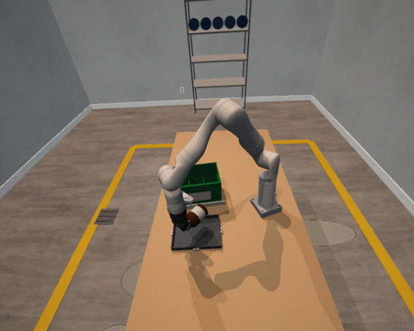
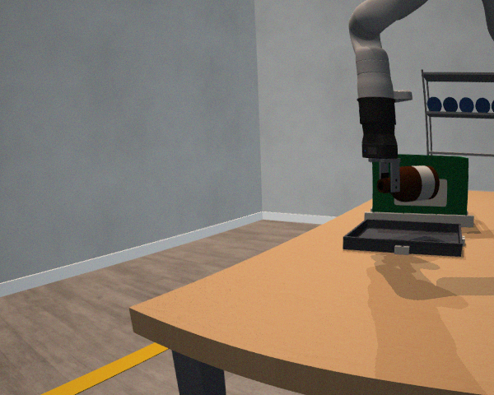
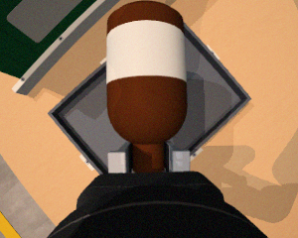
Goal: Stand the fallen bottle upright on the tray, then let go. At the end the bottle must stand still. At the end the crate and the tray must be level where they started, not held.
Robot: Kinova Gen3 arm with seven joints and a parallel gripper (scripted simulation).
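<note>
Now: hand 3 cm past the brown bottle, 4 cm to the left of it and 1 cm above it. Also, from my hand: green crate (5 cm behind, 31 cm to the right, 4 cm below); then dark tray (4 cm behind, 4 cm to the right, 11 cm below).
</note>
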